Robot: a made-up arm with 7 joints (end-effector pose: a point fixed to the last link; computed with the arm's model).
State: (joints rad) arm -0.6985 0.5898 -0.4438 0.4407 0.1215 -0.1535 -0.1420
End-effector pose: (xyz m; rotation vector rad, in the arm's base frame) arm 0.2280 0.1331 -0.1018 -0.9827 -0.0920 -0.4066
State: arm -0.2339 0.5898 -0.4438 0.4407 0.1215 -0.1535 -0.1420
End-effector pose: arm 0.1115 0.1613 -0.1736 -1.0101 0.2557 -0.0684
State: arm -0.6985 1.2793 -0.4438 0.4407 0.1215 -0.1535 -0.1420
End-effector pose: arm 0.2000 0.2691 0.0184 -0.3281 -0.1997 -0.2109
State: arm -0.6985 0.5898 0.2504 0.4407 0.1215 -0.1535 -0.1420
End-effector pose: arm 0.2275 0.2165 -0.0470 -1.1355 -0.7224 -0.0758
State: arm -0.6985 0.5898 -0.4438 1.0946 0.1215 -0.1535 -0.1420
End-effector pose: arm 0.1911 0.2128 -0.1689 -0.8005 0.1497 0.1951
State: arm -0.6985 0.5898 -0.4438 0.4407 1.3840 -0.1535 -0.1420
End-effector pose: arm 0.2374 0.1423 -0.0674 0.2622 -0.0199 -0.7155
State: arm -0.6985 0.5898 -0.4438 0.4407 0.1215 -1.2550 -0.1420
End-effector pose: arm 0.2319 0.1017 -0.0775 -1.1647 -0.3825 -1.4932
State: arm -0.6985 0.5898 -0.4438 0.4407 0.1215 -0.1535 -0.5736
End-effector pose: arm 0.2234 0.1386 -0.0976 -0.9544 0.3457 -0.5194
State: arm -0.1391 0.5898 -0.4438 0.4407 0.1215 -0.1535 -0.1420
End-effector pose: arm 0.0841 0.1654 -0.1813 -1.0111 0.3260 0.0015
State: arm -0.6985 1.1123 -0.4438 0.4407 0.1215 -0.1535 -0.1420
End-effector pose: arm 0.2116 0.2443 -0.0177 -0.4867 -0.1755 -0.2591
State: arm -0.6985 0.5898 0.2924 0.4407 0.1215 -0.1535 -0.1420
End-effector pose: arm 0.2255 0.2218 -0.0447 -1.1421 -0.7606 -0.0545
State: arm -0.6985 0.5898 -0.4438 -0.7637 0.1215 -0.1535 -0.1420
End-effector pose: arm 0.1286 0.0456 0.0413 -1.1495 -0.5655 -1.5489
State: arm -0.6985 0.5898 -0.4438 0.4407 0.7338 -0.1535 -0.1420
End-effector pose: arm 0.2338 0.1432 -0.0870 -0.3840 -0.0585 -0.5780
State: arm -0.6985 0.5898 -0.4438 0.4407 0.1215 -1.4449 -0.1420
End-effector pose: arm 0.2283 0.0977 -0.0727 -1.1750 -0.4341 -1.6847
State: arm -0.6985 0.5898 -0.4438 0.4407 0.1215 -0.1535 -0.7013
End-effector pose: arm 0.2226 0.1404 -0.0960 -0.9399 0.4755 -0.5501
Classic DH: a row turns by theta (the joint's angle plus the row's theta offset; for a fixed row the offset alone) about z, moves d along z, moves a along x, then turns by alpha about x. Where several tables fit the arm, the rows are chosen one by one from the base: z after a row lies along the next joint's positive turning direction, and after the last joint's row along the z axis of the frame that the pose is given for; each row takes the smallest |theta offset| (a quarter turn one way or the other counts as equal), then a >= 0, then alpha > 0; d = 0 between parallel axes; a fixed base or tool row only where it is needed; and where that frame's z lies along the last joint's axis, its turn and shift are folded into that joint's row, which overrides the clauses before.
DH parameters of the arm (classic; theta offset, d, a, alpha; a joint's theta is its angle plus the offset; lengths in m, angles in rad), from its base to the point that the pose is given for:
base (fixed): -0.071 0.0776 0.0015 -1.3004
joint 1: -1.3111 0.0528 -0.0161 -1.5708
joint 2: 1.2915 -0.0284 -0.0184 1.5708
joint 3: -1.5708 -0.1835 0.0029 1.5708
joint 4: 1.5708 0.0066 0.0179 -1.5708
joint 5: 0 0.1434 -0.0049 1.5708
joint 6: 1.5708 0.0112 0.0321 1.5708
joint 7: 0.411 -0.0331 -0.0126 -1.7965
tool (fixed): -0.1788 -0.0155 0 0

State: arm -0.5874 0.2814 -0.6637 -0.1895 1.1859 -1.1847 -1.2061
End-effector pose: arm 0.1518 -0.0024 -0.0228 0.7021 0.4860 -1.9413
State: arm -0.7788 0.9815 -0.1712 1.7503 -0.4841 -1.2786 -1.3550
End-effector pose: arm 0.1162 0.3629 -0.0828 -0.9781 0.2606 -0.2865
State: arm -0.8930 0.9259 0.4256 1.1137 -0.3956 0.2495 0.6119
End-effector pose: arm 0.2127 0.3136 -0.0452 -1.0583 -1.3400 1.3709
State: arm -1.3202 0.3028 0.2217 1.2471 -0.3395 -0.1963 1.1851
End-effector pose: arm 0.3592 0.1054 -0.0589 -1.3370 -1.5129 1.2628
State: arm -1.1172 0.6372 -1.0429 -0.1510 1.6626 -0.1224 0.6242
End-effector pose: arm 0.2066 -0.0070 0.0234 0.3650 -1.2504 -1.9366
